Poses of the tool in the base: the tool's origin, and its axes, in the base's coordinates. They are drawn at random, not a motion.
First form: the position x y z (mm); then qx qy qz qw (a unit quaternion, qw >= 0).
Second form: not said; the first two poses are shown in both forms.
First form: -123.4 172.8 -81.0 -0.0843 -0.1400 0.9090 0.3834
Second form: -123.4 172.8 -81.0 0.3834 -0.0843 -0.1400 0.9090
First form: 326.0 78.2 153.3 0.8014 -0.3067 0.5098 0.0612
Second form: 326.0 78.2 153.3 0.0612 0.8014 -0.3067 0.5098
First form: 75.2 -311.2 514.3 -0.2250 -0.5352 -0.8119 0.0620
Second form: 75.2 -311.2 514.3 0.0620 -0.2250 -0.5352 -0.8119
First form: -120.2 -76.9 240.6 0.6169 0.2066 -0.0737 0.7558
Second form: -120.2 -76.9 240.6 0.7558 0.6169 0.2066 -0.0737
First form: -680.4 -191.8 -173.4 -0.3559 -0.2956 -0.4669 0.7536
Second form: -680.4 -191.8 -173.4 0.7536 -0.3559 -0.2956 -0.4669
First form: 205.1 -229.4 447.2 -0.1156 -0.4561 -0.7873 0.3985
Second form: 205.1 -229.4 447.2 0.3985 -0.1156 -0.4561 -0.7873
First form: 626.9 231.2 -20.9 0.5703 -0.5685 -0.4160 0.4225
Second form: 626.9 231.2 -20.9 0.4225 0.5703 -0.5685 -0.4160
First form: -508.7 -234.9 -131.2 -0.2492 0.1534 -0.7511 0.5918
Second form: -508.7 -234.9 -131.2 0.5918 -0.2492 0.1534 -0.7511
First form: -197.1 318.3 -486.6 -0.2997 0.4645 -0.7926 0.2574
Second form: -197.1 318.3 -486.6 0.2574 -0.2997 0.4645 -0.7926
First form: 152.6 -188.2 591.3 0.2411 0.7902 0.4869 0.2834
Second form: 152.6 -188.2 591.3 0.2834 0.2411 0.7902 0.4869
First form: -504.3 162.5 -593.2 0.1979 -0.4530 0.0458 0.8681
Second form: -504.3 162.5 -593.2 0.8681 0.1979 -0.4530 0.0458
